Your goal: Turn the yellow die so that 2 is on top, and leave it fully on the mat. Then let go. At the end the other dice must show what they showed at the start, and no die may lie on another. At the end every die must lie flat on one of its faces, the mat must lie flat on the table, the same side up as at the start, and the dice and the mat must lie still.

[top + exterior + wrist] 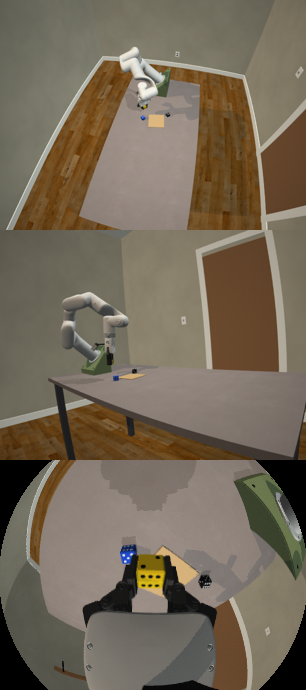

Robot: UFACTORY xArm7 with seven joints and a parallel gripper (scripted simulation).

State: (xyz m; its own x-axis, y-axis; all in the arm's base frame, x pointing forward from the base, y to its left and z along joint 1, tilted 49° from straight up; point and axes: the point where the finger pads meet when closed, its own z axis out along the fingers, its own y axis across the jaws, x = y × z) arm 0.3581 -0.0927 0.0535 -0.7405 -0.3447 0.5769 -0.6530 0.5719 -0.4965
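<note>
Right now the tan mat is 12 cm to the left of my hand, 12 cm below it and 6 cm ahead of it. Round my hand: blue die 10 cm below, 5 cm ahead, 1 cm to the right; then yellow die 1 cm below; then black die 21 cm to the left, 10 cm below, 2 cm behind.
</note>
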